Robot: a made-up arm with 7 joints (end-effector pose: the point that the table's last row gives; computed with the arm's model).
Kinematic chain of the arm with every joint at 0, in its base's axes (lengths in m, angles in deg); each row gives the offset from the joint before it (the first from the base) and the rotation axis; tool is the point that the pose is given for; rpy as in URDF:
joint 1: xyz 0 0 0.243 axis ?
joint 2: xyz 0 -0.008 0.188 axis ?
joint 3: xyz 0 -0.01 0.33 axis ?
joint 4: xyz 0 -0.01 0.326 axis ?
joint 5: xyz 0 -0.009 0.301 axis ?
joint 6: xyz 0 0 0.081 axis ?
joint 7: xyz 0 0 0.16 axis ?
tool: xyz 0 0 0 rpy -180 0 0
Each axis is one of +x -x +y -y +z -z.
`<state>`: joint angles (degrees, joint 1 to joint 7).
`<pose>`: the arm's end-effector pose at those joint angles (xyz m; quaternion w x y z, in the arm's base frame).
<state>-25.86 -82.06 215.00 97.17 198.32 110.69 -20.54</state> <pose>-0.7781 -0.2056 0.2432 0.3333 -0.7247 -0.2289 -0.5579</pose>
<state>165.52 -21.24 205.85 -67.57 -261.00 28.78 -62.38</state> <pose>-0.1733 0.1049 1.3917 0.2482 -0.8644 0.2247 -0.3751</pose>
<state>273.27 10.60 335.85 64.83 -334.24 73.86 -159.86</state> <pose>-0.0534 0.5685 1.0498 0.4027 0.0562 -0.3200 0.8557</pose>
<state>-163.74 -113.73 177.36 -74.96 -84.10 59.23 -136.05</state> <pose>0.9001 -0.1426 0.5243 0.5068 0.3278 -0.7630 0.2315</pose>
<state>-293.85 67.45 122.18 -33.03 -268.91 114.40 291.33</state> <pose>0.5350 -0.6723 0.8264 0.1356 0.2974 -0.8666 0.3771</pose>
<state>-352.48 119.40 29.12 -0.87 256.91 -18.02 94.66</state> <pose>1.0324 -0.2152 -0.1272 0.0203 0.4943 -0.2544 -0.8310</pose>
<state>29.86 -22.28 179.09 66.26 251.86 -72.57 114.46</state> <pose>-0.5221 0.4606 1.0005 0.6027 0.5078 0.3078 -0.5331</pose>
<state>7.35 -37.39 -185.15 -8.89 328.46 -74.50 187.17</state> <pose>-0.4766 0.1611 1.3823 0.2495 0.8902 0.0785 -0.3731</pose>
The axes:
joint 1: -z
joint 2: +y
joint 3: -z
joint 4: +y
joint 5: -z
joint 6: +y
joint 7: -z

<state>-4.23 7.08 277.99 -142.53 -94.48 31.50 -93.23</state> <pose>-0.0528 -0.3210 0.6829 0.7407 -0.0082 0.4333 0.5134</pose>
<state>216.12 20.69 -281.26 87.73 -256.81 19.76 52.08</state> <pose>0.1041 0.6091 1.0641 0.6040 0.3459 -0.6771 0.2387</pose>
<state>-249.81 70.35 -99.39 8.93 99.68 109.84 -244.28</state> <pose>-0.3057 -0.9322 0.6102 0.1194 -0.0305 0.0007 -0.9924</pose>
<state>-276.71 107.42 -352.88 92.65 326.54 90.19 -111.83</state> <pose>0.0472 -0.3649 -0.0833 0.5200 0.7785 0.0763 -0.3429</pose>
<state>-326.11 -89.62 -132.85 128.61 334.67 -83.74 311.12</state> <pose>-0.2448 0.5690 0.2250 0.5947 0.4814 0.4546 -0.4560</pose>
